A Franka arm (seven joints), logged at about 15 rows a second.
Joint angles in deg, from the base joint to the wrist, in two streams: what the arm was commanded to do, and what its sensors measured. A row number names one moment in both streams.
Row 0, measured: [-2.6 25.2 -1.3 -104.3 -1.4 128.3 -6.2]
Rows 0 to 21, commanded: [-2.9 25.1 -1.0 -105.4 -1.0 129.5 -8.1]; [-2.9 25.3 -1.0 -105.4 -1.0 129.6 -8.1]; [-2.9 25.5 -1.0 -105.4 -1.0 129.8 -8.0]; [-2.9 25.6 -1.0 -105.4 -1.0 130.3 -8.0]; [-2.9 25.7 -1.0 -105.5 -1.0 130.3 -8.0]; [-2.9 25.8 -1.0 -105.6 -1.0 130.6 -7.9]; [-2.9 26.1 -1.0 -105.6 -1.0 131.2 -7.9]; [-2.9 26.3 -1.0 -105.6 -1.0 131.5 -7.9]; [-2.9 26.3 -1.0 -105.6 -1.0 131.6 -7.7]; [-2.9 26.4 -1.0 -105.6 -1.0 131.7 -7.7]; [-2.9 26.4 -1.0 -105.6 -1.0 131.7 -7.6]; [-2.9 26.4 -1.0 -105.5 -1.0 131.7 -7.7]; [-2.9 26.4 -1.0 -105.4 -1.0 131.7 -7.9]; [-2.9 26.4 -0.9 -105.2 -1.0 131.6 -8.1]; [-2.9 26.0 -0.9 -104.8 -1.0 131.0 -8.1]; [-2.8 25.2 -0.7 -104.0 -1.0 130.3 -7.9]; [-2.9 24.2 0.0 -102.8 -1.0 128.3 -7.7]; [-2.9 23.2 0.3 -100.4 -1.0 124.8 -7.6]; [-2.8 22.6 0.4 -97.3 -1.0 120.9 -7.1]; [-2.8 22.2 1.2 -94.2 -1.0 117.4 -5.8]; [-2.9 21.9 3.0 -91.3 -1.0 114.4 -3.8]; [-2.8 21.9 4.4 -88.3 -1.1 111.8 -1.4]
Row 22, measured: [-2.5 22.2 1.5 -94.2 -1.3 117.3 -5.0]
